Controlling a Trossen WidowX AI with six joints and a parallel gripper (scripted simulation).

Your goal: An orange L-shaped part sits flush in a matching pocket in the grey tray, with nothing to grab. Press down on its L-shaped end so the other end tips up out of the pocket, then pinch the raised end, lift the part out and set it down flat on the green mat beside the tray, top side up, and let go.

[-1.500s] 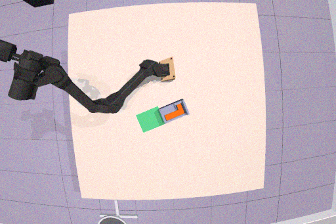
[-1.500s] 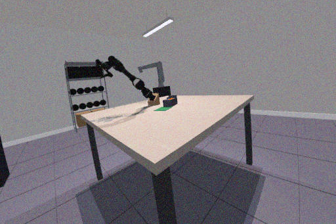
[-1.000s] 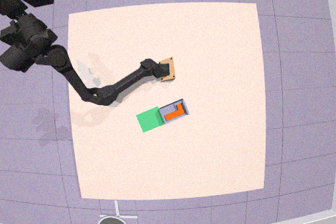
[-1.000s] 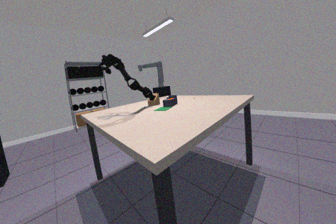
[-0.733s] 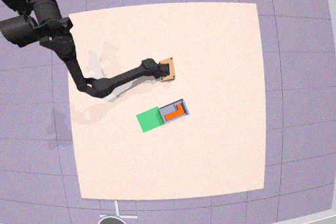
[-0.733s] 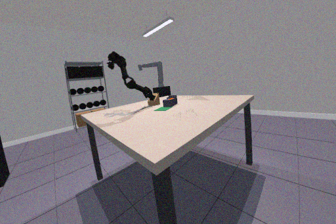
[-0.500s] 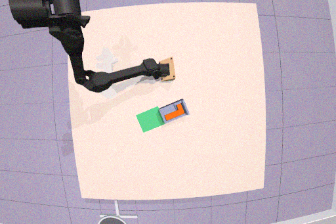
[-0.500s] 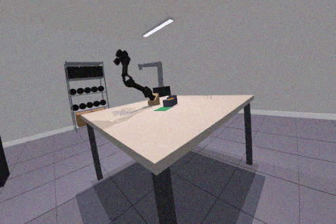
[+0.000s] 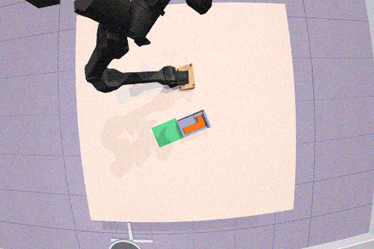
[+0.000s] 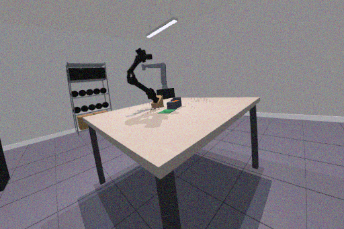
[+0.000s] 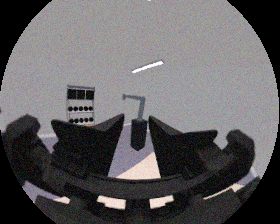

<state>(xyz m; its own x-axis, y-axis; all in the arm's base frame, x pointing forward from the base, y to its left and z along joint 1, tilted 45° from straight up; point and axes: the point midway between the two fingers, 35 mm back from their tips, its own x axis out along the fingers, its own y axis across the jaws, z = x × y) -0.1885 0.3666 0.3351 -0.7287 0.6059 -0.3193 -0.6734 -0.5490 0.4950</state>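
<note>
My gripper tip is 410 mm short of the orange L-shaped part and 550 mm above it. From my gripper tip the other things lie so: green mat 470 mm ahead, 150 mm to the right, 610 mm below.
</note>
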